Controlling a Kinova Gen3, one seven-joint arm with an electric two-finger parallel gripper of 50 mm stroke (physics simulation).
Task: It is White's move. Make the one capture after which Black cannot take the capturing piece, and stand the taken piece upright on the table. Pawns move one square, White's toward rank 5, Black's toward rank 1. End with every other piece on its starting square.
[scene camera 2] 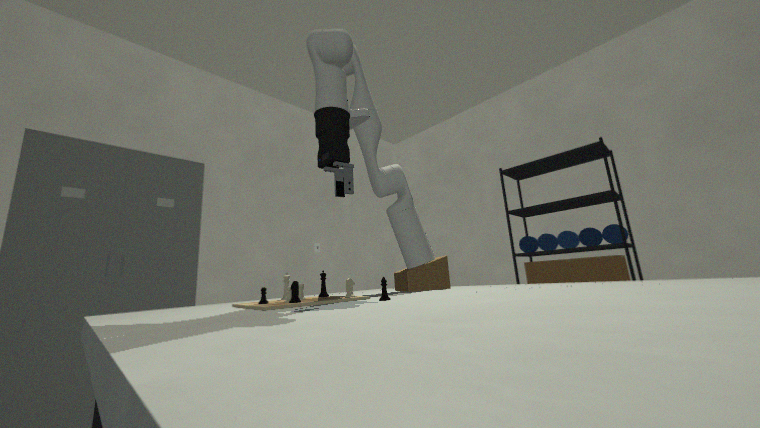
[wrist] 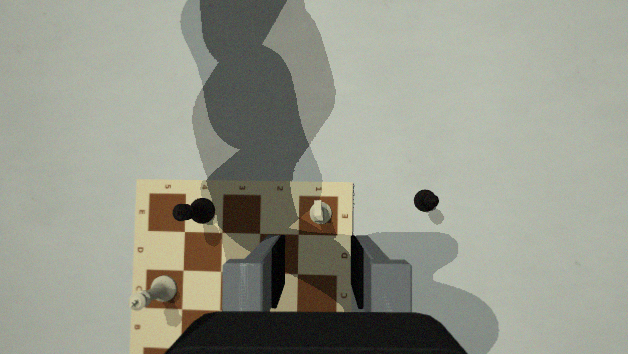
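Pixels of known places: gripper, fingertip midpoint: (scene camera 2: 344,195) (wrist: 317,259); arm's base, origin of the base link: (scene camera 2: 421,263).
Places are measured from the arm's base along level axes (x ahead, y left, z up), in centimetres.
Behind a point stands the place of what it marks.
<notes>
My gripper (scene camera 2: 340,195) {x 36.8, y 1.8, z 14.7 cm} (wrist: 317,259) {x 36.8, y 1.8, z 14.7 cm} is open and empty, high above the board (scene camera 2: 255,306) {x 52.5, y -6.3, z -7.3 cm} (wrist: 345,191) {x 33.9, y 3.9, z -7.3 cm}. A white knight (scene camera 2: 349,287) {x 35.7, y 1.3, z -5.3 cm} (wrist: 320,213) {x 35.2, y 1.2, z -3.4 cm} stands on E1, just beyond the fingers in the wrist view. A tall black king (scene camera 2: 322,284) {x 32.4, y -10.2, z -4.3 cm} (wrist: 202,210) {x 32.0, y -9.8, z -5.5 cm} stands on E4. A white king (scene camera 2: 286,287) {x 38.7, y -15.7, z -4.5 cm} (wrist: 163,288) {x 38.2, y -15.4, z -5.8 cm} stands on C5. A black bishop (scene camera 2: 383,288) {x 37.2, y 11.1, z -5.7 cm} (wrist: 426,200) {x 36.6, y 10.5, z -4.3 cm} stands upright on the table, off the board beside rank 1. In the scene view a black pawn (scene camera 2: 263,295) {x 48.2, y -10.5, z -5.7 cm}, a black knight (scene camera 2: 294,291) {x 47.0, y -2.5, z -5.2 cm} and a partly hidden white piece (scene camera 2: 302,290) {x 40.3, y -8.1, z -5.3 cm} stand on the board. The gripper hides part of the board in the wrist view.
The arm's wooden base block (scene camera 2: 428,274) {x 4.3, y 4.3, z -3.4 cm} stands on the table (scene camera 2: 425,350) {x 70.2, y 36.7, z -7.9 cm} behind the board. A black shelf rack (scene camera 2: 563,204) with blue balls stands by the wall. The arm's shadow falls across the board and table.
</notes>
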